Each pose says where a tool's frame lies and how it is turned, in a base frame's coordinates. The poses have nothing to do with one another.
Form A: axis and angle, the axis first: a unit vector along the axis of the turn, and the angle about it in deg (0 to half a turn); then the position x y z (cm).
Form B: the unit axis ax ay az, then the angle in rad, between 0 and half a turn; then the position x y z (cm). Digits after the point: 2 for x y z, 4 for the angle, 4 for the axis.
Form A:
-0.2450, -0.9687, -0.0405, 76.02, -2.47, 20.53, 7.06
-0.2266, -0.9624, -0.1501, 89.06, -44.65, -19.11, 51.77
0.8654, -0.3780, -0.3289, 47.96, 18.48, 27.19, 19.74
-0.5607, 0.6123, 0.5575, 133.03, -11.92, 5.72, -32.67
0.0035, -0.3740, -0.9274, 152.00, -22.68, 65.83, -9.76
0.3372, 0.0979, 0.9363, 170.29, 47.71, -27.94, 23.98
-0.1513, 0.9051, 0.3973, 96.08, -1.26, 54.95, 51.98
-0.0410, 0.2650, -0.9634, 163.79, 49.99, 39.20, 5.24
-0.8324, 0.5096, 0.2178, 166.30, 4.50, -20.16, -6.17
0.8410, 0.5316, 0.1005, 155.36, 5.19, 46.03, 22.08
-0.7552, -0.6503, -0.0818, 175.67, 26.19, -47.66, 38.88
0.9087, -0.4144, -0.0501, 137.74, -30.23, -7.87, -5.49
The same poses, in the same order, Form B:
-0.2450, -0.9687, -0.0405, 1.3268, -2.47, 20.53, 7.06
-0.2266, -0.9624, -0.1501, 1.5544, -44.65, -19.11, 51.77
0.8654, -0.3780, -0.3289, 0.8371, 18.48, 27.19, 19.74
-0.5607, 0.6123, 0.5575, 2.3218, -11.92, 5.72, -32.67
0.0035, -0.3740, -0.9274, 2.6529, -22.68, 65.83, -9.76
0.3372, 0.0979, 0.9363, 2.9721, 47.71, -27.94, 23.98
-0.1513, 0.9051, 0.3973, 1.6769, -1.26, 54.95, 51.98
-0.0410, 0.2650, -0.9634, 2.8587, 49.99, 39.20, 5.24
-0.8324, 0.5096, 0.2178, 2.9025, 4.50, -20.16, -6.17
0.8410, 0.5316, 0.1005, 2.7115, 5.19, 46.03, 22.08
-0.7552, -0.6503, -0.0818, 3.0660, 26.19, -47.66, 38.88
0.9087, -0.4144, -0.0501, 2.4040, -30.23, -7.87, -5.49

